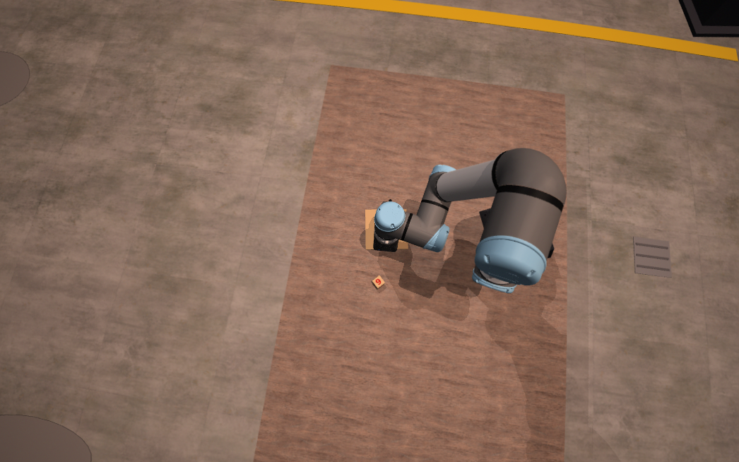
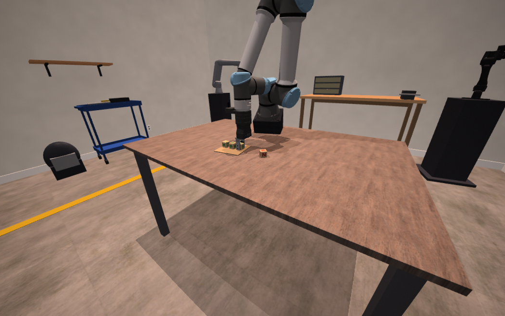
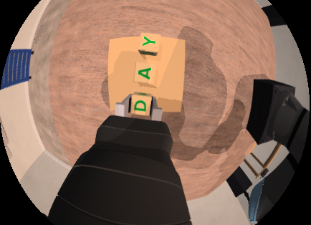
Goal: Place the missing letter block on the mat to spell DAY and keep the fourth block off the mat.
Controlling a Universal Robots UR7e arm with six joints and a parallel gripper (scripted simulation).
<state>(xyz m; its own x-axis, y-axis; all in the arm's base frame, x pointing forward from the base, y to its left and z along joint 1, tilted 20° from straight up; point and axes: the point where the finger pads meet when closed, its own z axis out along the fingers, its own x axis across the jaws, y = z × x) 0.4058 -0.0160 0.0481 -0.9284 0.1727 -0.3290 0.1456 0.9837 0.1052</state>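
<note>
Right now the D block is right at my hand. Round my hand: mat: 50 mm to the right, 30 mm below, 10 mm behind.
</note>
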